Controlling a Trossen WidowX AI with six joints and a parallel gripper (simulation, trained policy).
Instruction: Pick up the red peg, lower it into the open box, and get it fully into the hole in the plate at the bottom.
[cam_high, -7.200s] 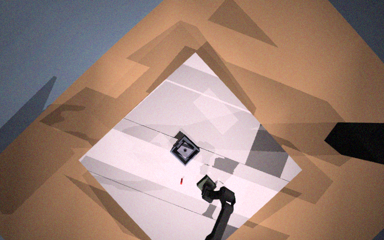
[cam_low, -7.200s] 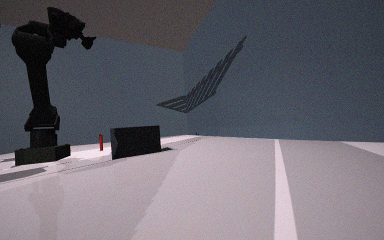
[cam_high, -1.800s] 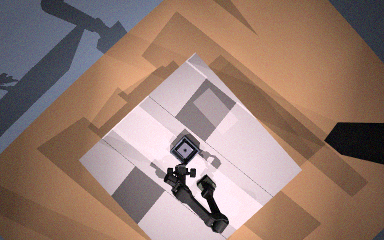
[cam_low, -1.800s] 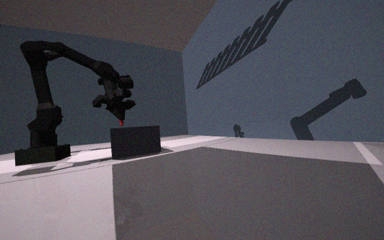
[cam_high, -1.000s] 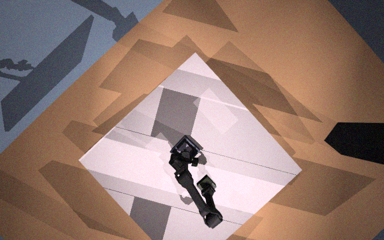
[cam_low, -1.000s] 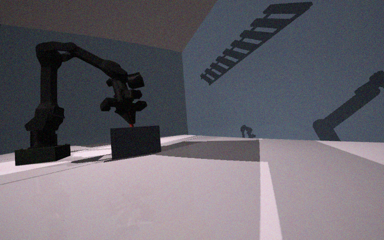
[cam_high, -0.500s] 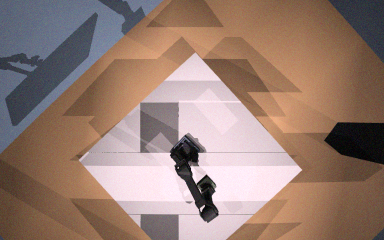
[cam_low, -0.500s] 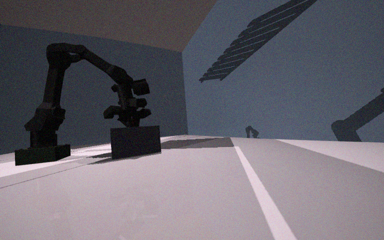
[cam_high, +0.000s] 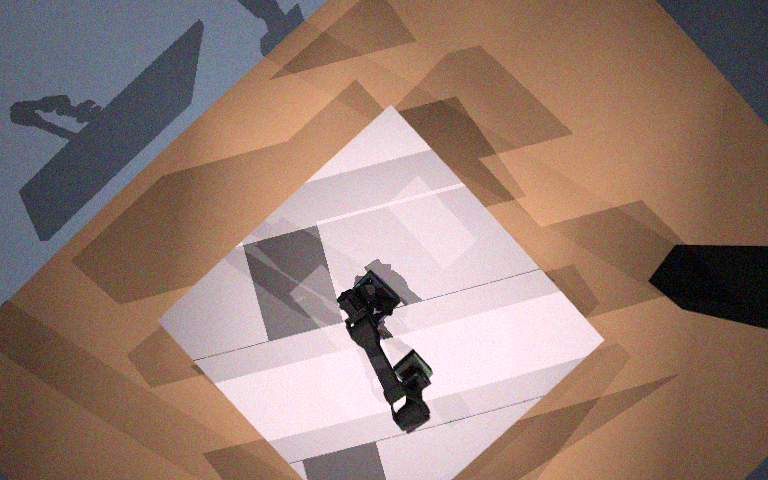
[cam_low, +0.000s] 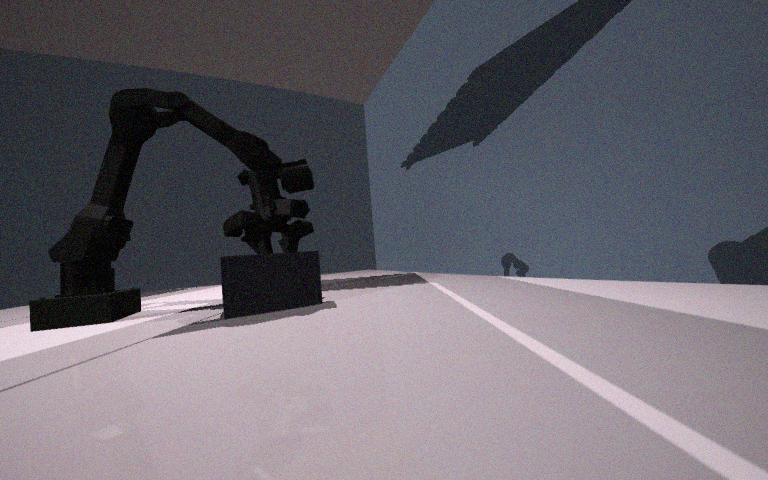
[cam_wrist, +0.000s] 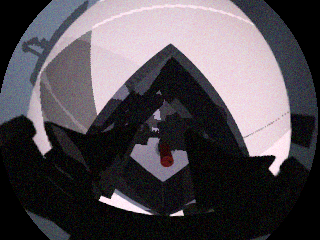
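My gripper tip is now 2 cm past the red peg, 2 cm to the right of it and 2 cm above it. Round my gripper tip: grey box: 2 cm behind, 2 cm to the left, 4 cm below.
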